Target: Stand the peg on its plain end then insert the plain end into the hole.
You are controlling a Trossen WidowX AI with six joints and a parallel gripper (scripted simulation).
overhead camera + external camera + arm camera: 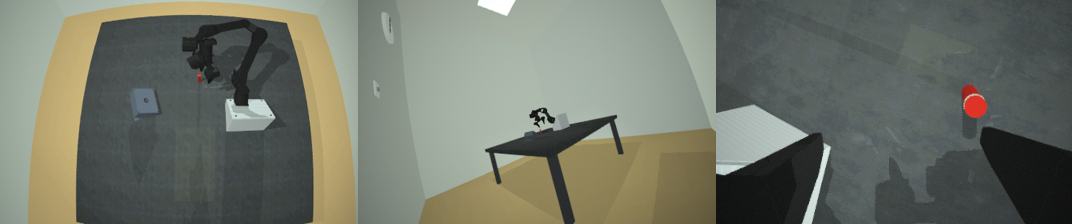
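My gripper tip is 30 mm short of the peg, 30 mm to the left of it and 50 mm above it. Round my gripper tip: grey sloped panel 300 mm ahead, 100 mm to the left, 70 mm below.
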